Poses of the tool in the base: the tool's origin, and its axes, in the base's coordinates. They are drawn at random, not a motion.
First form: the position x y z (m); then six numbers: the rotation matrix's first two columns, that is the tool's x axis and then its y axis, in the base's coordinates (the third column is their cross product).
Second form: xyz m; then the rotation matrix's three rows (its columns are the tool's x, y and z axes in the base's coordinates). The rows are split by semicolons. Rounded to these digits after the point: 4 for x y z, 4 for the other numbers.
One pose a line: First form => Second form
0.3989 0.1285 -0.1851 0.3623 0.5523 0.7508 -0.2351 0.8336 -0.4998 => 0.3989 0.1285 -0.1851; 0.3623 -0.2351 -0.9019; 0.5523 0.8336 0.0046; 0.7508 -0.4998 0.4319
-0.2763 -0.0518 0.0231 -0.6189 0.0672 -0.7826 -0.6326 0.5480 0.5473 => -0.2763 -0.0518 0.0231; -0.6189 -0.6326 0.4656; 0.0672 0.5480 0.8338; -0.7826 0.5473 -0.2966
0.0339 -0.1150 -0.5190 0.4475 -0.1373 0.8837 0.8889 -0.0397 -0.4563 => 0.0339 -0.1150 -0.5190; 0.4475 0.8889 0.0977; -0.1373 -0.0397 0.9897; 0.8837 -0.4563 0.1043
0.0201 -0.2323 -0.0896 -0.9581 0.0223 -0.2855 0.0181 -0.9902 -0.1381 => 0.0201 -0.2323 -0.0896; -0.9581 0.0181 -0.2858; 0.0223 -0.9902 -0.1375; -0.2855 -0.1381 0.9483
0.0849 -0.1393 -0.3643 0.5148 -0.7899 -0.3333 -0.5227 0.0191 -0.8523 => 0.0849 -0.1393 -0.3643; 0.5148 -0.5227 0.6796; -0.7899 0.0191 0.6130; -0.3333 -0.8523 -0.4030
